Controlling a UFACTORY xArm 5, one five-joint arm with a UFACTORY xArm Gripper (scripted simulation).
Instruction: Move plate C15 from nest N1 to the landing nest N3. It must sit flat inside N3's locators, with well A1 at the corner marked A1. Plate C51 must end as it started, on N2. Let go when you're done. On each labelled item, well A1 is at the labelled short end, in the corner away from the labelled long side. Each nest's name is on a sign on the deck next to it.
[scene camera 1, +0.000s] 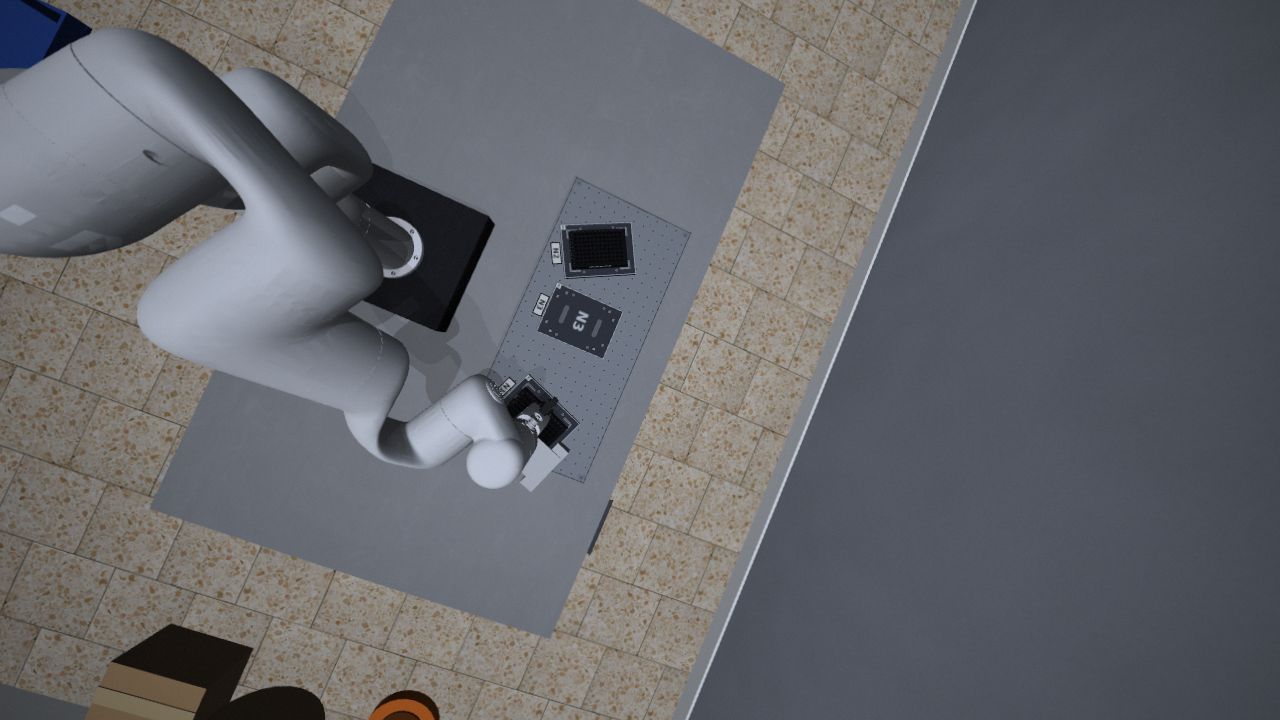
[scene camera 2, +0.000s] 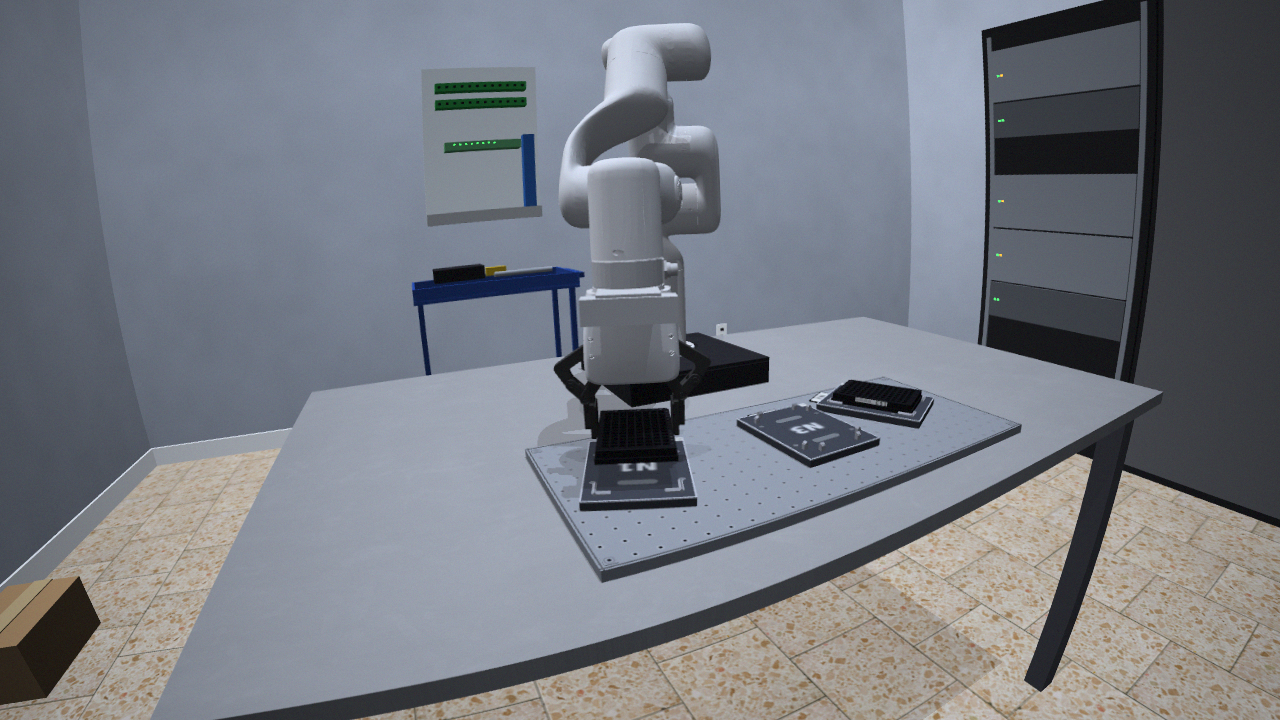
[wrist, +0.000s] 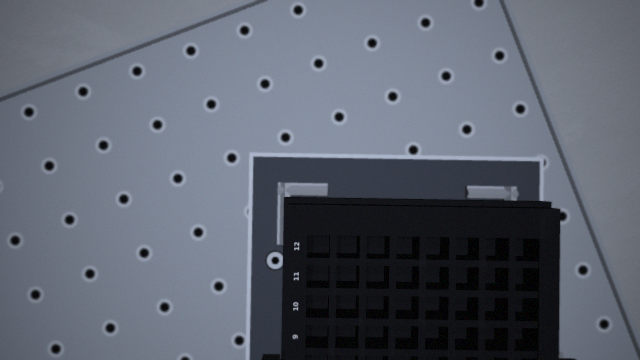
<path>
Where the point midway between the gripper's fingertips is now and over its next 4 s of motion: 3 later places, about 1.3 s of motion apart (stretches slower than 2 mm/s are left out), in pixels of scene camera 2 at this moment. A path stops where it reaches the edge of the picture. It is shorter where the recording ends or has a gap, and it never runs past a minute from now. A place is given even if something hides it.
My gripper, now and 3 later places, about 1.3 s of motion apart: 635, 433; 633, 382; 715, 362; 810, 347
</path>
